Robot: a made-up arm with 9 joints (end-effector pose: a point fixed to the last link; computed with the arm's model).
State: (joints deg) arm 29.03 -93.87 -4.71 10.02 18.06 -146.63 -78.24 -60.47 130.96
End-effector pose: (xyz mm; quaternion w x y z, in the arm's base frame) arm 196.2 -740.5 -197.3 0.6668 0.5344 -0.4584 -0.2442
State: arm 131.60 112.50 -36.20 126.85 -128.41 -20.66 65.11 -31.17 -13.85
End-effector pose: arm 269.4 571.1 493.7 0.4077 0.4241 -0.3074 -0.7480
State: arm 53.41 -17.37 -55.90 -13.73 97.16 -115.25 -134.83 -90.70 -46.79
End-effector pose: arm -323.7 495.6 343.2 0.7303 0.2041 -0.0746 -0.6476
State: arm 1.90 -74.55 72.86 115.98 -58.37 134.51 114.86 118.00 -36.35
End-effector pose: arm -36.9 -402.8 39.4 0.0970 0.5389 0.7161 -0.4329
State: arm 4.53 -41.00 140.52 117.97 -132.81 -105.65 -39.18 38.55 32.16
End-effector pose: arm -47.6 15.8 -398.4 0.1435 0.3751 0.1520 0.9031
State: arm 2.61 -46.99 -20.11 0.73 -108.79 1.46 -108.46 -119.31 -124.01
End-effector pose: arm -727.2 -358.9 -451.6 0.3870 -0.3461 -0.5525 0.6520
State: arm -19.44 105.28 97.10 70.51 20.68 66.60 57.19 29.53 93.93
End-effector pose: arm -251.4 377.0 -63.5 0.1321 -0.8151 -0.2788 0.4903
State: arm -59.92 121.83 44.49 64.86 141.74 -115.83 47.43 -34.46 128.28
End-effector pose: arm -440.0 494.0 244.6 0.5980 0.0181 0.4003 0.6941
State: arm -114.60 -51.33 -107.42 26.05 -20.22 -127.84 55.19 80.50 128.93
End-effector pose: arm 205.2 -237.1 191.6 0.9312 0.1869 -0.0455 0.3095
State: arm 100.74 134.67 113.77 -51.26 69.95 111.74 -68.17 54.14 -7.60
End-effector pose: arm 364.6 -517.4 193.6 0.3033 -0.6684 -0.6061 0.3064
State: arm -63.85 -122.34 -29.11 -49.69 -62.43 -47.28 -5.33 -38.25 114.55
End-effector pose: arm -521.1 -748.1 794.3 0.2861 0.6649 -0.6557 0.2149
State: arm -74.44 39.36 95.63 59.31 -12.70 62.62 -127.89 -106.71 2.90
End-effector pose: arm -448.6 411.8 305.7 0.2687 -0.8283 0.2554 -0.4202
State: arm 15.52 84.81 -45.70 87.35 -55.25 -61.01 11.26 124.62 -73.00
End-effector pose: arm -258.9 527.0 82.2 0.6584 0.4575 -0.5952 0.0544
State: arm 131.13 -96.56 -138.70 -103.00 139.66 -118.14 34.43 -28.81 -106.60
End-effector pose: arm -212.1 -389.6 556.7 0.2570 0.8036 -0.3499 -0.4071
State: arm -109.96 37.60 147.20 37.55 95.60 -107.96 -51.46 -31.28 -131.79
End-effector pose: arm -469.5 176.1 556.7 0.6951 0.6906 0.0965 0.1748
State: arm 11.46 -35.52 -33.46 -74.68 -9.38 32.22 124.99 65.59 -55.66
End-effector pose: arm -330.5 -430.2 382.0 0.2908 0.6963 0.3182 0.5739
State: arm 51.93 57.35 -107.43 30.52 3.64 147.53 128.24 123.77 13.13
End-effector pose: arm 200.6 132.9 148.6 0.8210 0.2613 -0.4058 0.3051
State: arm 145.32 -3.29 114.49 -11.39 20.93 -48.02 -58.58 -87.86 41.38
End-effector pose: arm -22.6 -149.9 470.6 0.6259 0.3590 0.6787 -0.1368
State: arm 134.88 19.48 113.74 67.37 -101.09 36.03 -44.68 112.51 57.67
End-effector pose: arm 389.0 91.6 475.2 0.4289 -0.8829 0.1902 -0.0212
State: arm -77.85 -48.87 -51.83 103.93 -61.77 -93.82 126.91 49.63 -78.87
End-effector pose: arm 65.9 139.4 164.9 0.5653 -0.1407 -0.6852 -0.4372
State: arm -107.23 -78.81 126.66 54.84 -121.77 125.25 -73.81 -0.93 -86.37
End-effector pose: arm -364.4 117.0 695.1 0.0517 0.5798 0.7076 0.4006
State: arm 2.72 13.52 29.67 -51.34 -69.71 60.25 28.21 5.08 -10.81
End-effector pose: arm -595.8 414.2 -254.2 0.5410 0.4681 -0.5392 -0.4443
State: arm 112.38 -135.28 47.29 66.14 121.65 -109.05 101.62 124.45 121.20
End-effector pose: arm 386.2 727.5 -86.7 0.4751 -0.2739 -0.1904 0.8143
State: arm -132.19 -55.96 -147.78 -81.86 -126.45 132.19 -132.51 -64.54 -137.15
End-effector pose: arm -426.8 -29.7 -828.7 0.0857 -0.0883 -0.5260 0.8416
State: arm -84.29 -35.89 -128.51 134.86 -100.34 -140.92 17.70 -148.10 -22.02
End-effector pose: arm -397.4 -190.9 96.3 0.2037 -0.6079 -0.7608 0.1009
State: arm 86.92 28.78 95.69 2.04 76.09 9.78 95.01 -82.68 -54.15
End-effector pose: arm 608.9 -4.4 -286.6 0.7299 -0.4091 -0.5173 0.1796
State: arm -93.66 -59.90 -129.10 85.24 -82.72 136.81 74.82 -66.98 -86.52
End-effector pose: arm -486.5 -471.5 170.4 0.2186 0.3290 0.1684 0.9031
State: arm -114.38 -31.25 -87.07 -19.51 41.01 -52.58 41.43 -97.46 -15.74
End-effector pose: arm 393.8 -339.7 23.6 0.3649 -0.1416 -0.8490 0.3549
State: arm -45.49 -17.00 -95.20 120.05 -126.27 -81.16 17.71 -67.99 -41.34
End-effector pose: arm 64.9 -226.8 135.5 0.2508 0.2414 0.9148 0.2047
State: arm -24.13 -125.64 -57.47 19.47 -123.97 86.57 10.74 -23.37 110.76
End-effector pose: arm -489.0 -320.0 -117.8 0.6280 0.0264 -0.6886 0.3616
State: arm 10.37 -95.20 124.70 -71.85 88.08 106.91 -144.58 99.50 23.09
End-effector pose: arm -288.5 208.1 446.8 0.3682 -0.8045 -0.3122 0.3462
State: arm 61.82 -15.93 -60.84 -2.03 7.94 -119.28 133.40 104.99 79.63
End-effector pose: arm 145.3 39.4 56.7 0.1231 0.9428 -0.3099 0.0044
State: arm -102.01 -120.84 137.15 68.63 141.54 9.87 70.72 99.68 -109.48
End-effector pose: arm -226.2 579.9 390.4 0.8192 0.1288 -0.3640 -0.4241
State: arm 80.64 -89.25 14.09 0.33 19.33 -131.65 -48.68 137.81 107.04
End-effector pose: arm 676.3 -54.4 -509.6 0.8405 0.1733 0.3379 0.3864
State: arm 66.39 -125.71 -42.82 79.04 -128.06 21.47 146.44 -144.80 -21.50
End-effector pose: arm 965.1 -69.3 11.6 0.2885 0.0636 0.8935 -0.3381
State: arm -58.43 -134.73 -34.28 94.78 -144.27 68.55 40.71 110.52 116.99
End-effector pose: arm -1038.4 -201.9 -306.8 0.2639 0.0639 0.8778 -0.3947
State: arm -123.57 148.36 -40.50 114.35 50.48 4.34 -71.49 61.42 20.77
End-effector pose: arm -243.2 230.2 602.1 0.1141 0.0320 0.8698 0.4790
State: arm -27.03 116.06 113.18 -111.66 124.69 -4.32 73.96 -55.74 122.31
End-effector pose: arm -362.3 -340.8 40.6 0.7598 -0.3231 -0.3603 -0.4342
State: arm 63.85 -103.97 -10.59 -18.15 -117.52 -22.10 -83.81 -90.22 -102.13
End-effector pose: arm -160.7 65.8 -864.7 0.5243 0.1714 -0.7819 0.2904
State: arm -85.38 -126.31 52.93 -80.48 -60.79 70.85 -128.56 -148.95 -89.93
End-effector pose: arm -389.2 445.1 762.4 0.7934 -0.2964 0.4762 0.2366
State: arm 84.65 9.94 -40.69 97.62 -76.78 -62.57 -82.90 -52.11 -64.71
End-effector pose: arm 264.1 -332.7 261.8 0.1051 -0.5537 -0.2941 0.7719
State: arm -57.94 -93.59 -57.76 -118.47 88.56 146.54 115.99 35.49 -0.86
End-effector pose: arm -221.1 -79.1 127.4 0.0444 -0.9507 0.2998 0.0659
